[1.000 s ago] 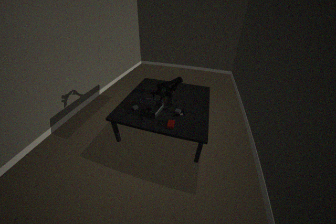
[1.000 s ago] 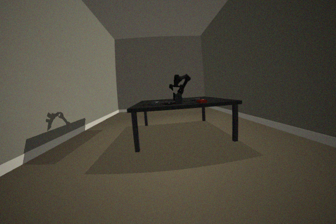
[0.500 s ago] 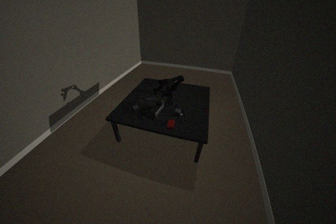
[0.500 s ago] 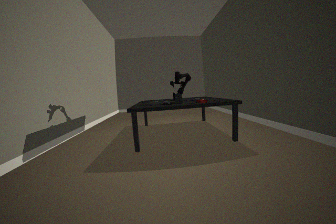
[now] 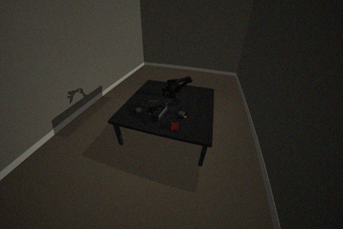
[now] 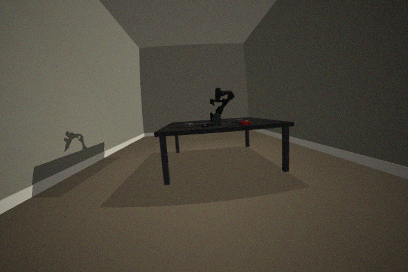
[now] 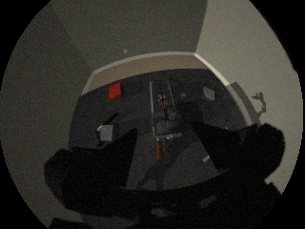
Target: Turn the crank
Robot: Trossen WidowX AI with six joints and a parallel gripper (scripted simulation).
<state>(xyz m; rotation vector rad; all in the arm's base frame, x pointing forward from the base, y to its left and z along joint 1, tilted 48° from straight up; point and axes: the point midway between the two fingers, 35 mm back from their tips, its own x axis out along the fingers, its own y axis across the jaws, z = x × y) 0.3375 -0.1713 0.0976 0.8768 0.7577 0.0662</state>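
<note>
Right now the crank handle is 11 cm below my gripper tip, 4 cm behind it and 2 cm to the left of it. Also, from my gripper tip: red pointer: 12 cm below, 9 cm ahead, 5 cm to the right.
</note>
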